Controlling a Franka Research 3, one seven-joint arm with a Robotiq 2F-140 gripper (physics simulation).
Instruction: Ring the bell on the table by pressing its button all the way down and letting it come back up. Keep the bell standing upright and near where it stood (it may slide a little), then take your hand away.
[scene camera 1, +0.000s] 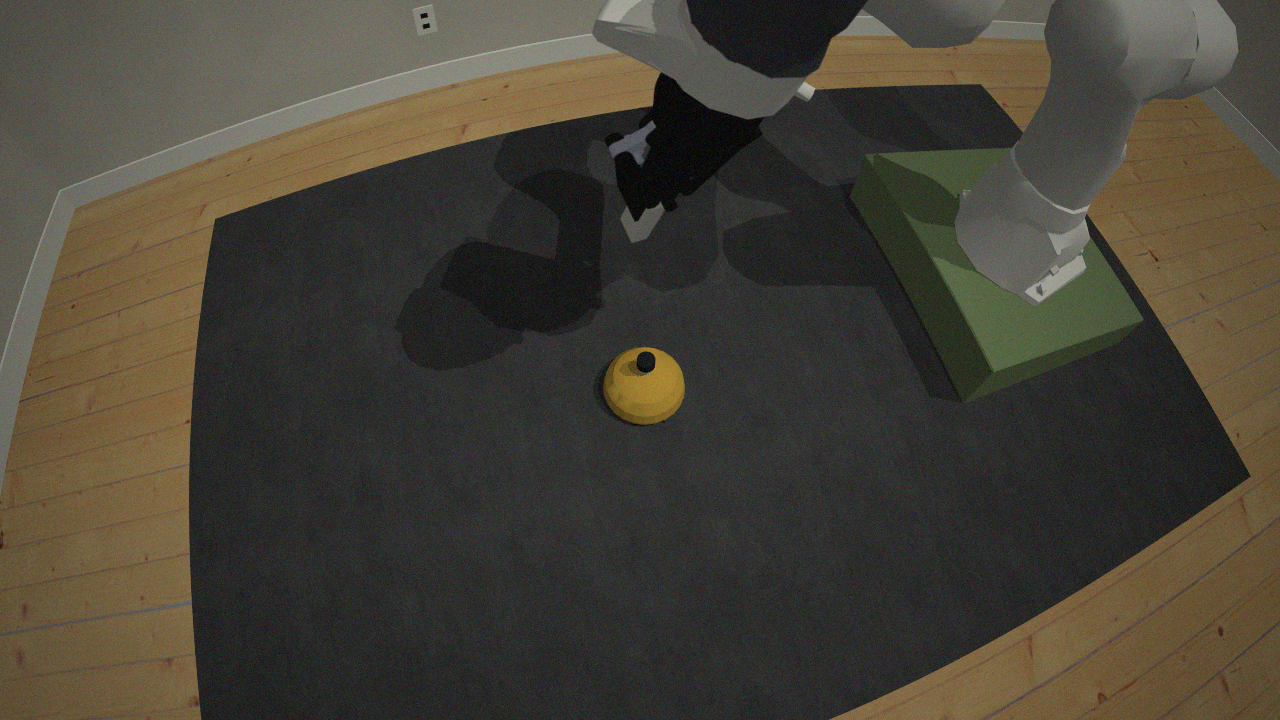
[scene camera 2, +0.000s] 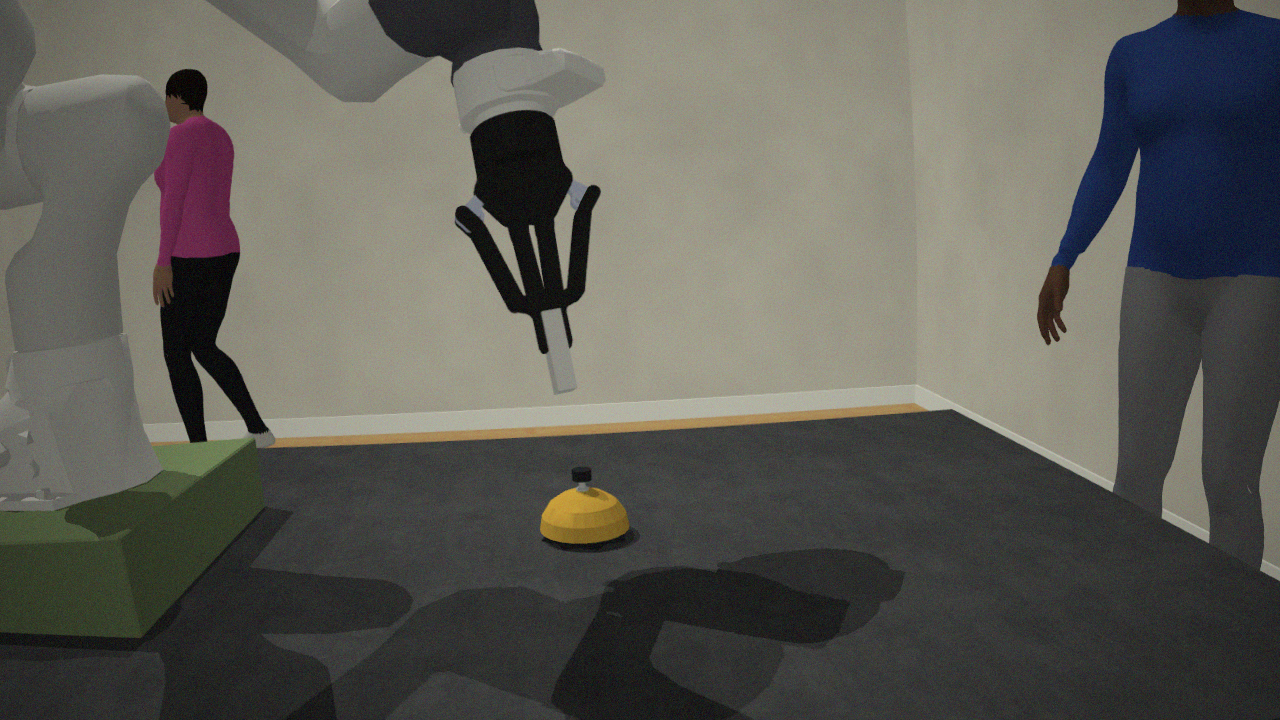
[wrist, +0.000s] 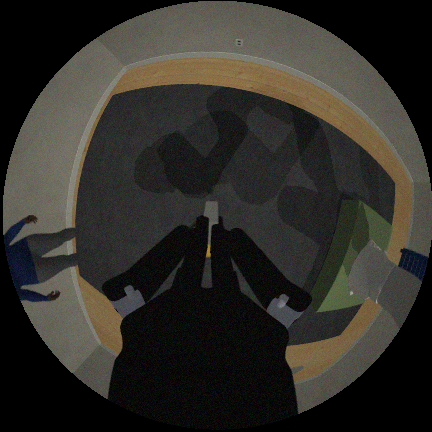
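The yellow dome bell (scene camera 1: 643, 394) (scene camera 2: 584, 516) stands upright on the dark mat. Its black button (scene camera 1: 645, 361) (scene camera 2: 581, 474) is up, with a short pale stem showing below it in scene camera 2. In the wrist view a small sliver of the yellow bell (wrist: 208, 251) shows between the finger linkages; the rest is hidden. My gripper (scene camera 1: 636, 234) (scene camera 2: 562, 391) (wrist: 210, 210) is shut with nothing between its fingers. It points down and hangs well above the mat, apart from the bell, with its tips higher than the button.
The arm's base stands on a green block (scene camera 1: 1056, 322) (scene camera 2: 201, 546) (wrist: 345, 250) to one side of the bell. A person in a blue top (scene camera 2: 1199, 161) (wrist: 21, 265) stands beyond the mat (scene camera 1: 447, 555). A person in a pink top (scene camera 2: 201, 188) stands behind the arm.
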